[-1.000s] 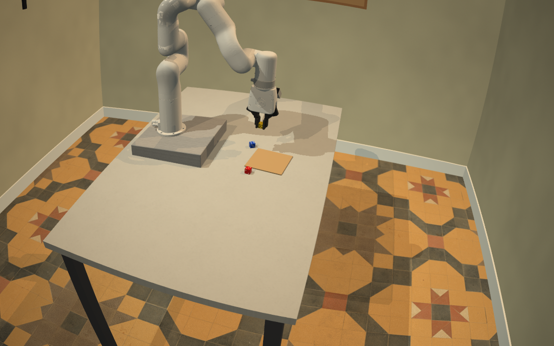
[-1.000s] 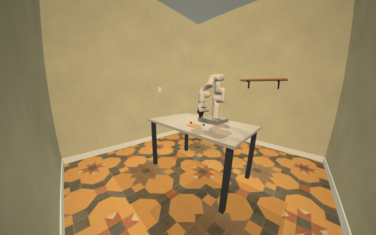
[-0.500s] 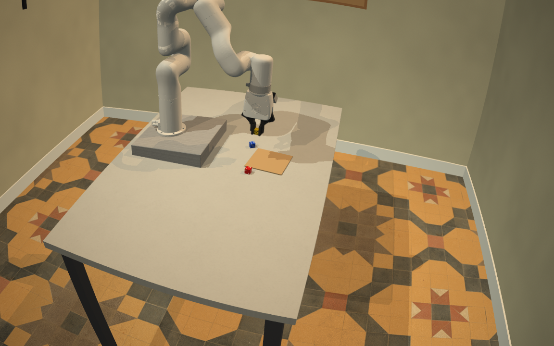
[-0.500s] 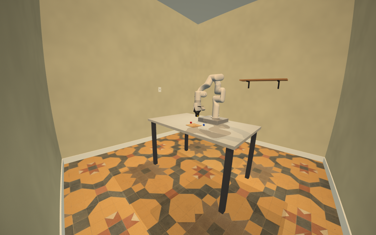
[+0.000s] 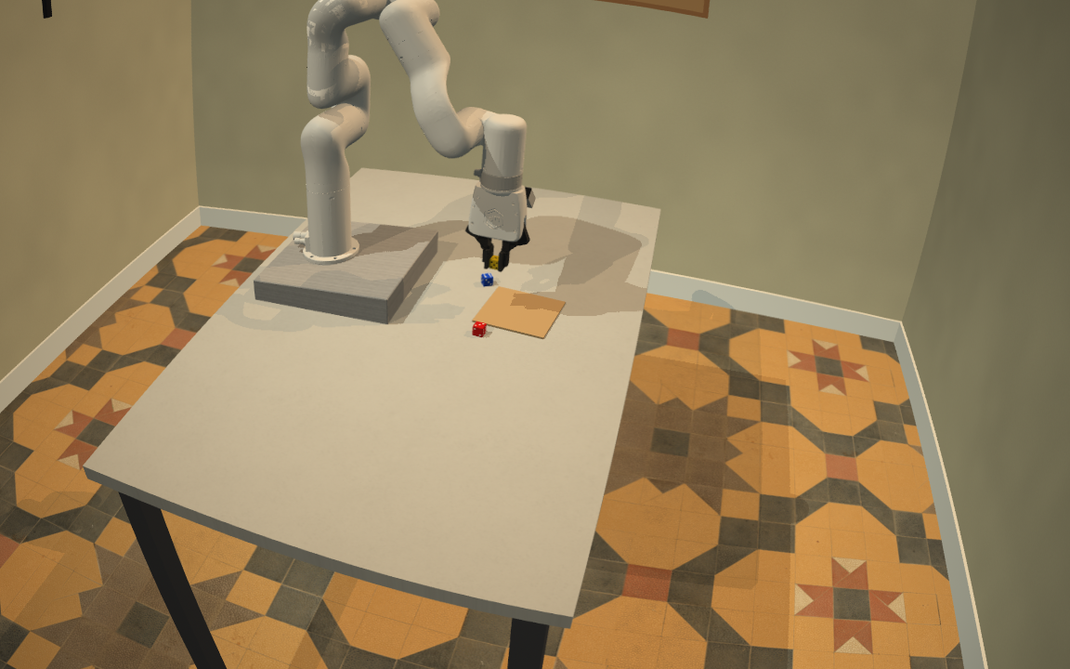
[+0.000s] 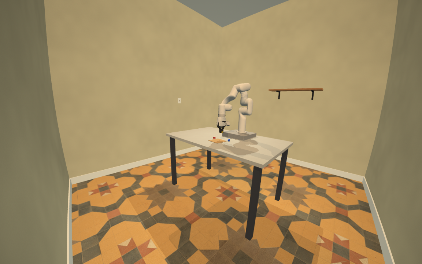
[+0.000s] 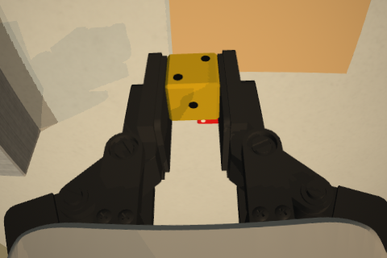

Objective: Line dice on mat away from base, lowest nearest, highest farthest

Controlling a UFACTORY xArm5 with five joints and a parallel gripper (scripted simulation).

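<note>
Right now my hand is 11 cm above the mat, 5 cm short of it and 1 cm to the left of it. Also, from my hand: red die 10 cm to the right, 10 cm below, 1 cm behind; blue die 10 cm below, 8 cm to the left, 3 cm behind; yellow die 1 cm below.
</note>
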